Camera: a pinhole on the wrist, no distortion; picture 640 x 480 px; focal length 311.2 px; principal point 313.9 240.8 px. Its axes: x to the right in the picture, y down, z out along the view. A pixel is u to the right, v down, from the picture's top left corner.
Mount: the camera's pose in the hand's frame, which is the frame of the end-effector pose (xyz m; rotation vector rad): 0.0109 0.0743 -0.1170 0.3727 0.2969 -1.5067
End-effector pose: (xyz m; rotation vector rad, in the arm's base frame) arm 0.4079 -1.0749 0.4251 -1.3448 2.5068 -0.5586
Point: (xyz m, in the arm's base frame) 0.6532 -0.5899 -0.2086
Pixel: outside the picture
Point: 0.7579 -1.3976 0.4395
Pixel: 526 286
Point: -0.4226 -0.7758 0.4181
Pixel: behind the camera
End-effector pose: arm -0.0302 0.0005 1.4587 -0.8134 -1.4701 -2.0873
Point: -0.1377 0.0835 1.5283
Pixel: 370 408
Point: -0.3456 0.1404 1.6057
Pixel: outside the picture
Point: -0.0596 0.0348 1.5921
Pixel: 209 452
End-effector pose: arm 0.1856 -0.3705 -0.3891 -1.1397 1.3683 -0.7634
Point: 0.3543 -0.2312 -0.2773
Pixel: 336 104
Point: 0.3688 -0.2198 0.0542
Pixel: 533 42
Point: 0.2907 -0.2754 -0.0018
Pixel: 583 42
